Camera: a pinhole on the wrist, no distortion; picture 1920 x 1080 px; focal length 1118.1 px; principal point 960.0 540.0 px. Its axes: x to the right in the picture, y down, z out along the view. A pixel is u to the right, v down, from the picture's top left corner.
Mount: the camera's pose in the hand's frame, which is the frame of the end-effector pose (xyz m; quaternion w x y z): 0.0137 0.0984 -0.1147 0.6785 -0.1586 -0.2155 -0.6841
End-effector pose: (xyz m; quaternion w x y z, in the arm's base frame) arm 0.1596 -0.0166 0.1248 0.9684 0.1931 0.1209 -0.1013
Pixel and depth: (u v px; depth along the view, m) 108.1 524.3 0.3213
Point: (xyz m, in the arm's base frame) 0.2738 0.3982 0.3240
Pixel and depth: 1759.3 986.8 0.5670
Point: 0.4618 -0.2435 0.6228
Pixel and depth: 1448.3 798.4 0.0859
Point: 0.2070 0.0874 0.1380
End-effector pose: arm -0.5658 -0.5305 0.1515 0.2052 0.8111 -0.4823 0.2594
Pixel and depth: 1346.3 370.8 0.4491
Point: -0.6978 -0.7555 -0.1582
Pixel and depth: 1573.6 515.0 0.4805
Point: -0.5898 -0.8064 -0.2004
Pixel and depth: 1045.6 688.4 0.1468
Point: -0.6987 -0.6297 0.1641
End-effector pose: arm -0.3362 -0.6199 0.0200 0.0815 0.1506 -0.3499 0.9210
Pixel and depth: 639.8 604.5 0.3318
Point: -0.4084 -0.9609 -0.1062
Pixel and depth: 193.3 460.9 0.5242
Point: -0.4265 -1.2218 -0.3103
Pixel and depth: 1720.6 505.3 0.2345
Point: -0.3051 -0.7922 0.0831
